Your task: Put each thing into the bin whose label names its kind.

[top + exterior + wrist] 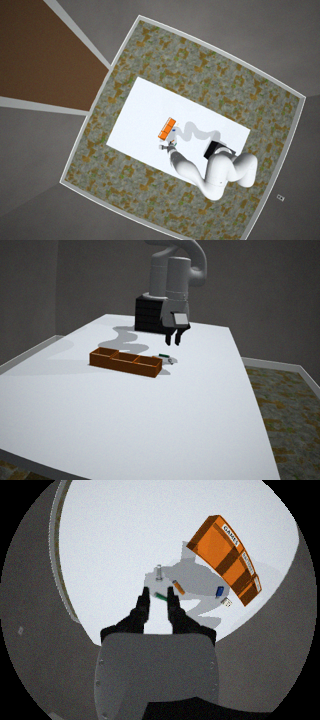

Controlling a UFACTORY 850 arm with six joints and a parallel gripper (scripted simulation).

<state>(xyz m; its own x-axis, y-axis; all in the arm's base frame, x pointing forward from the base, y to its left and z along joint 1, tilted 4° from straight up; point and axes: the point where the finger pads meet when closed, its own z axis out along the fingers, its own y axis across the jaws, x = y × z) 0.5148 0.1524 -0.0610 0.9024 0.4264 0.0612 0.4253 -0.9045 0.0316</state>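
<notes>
Now: hand 9 cm above the grey bolt and 1 cm past it. The rest, counted from my hand: orange stick (9 cm below, 6 cm to the right, 1 cm behind); then green cylinder (9 cm below, 6 cm behind, 4 cm to the right); then three joined orange bins (15 cm to the right, 11 cm ahead, 7 cm below).
</notes>
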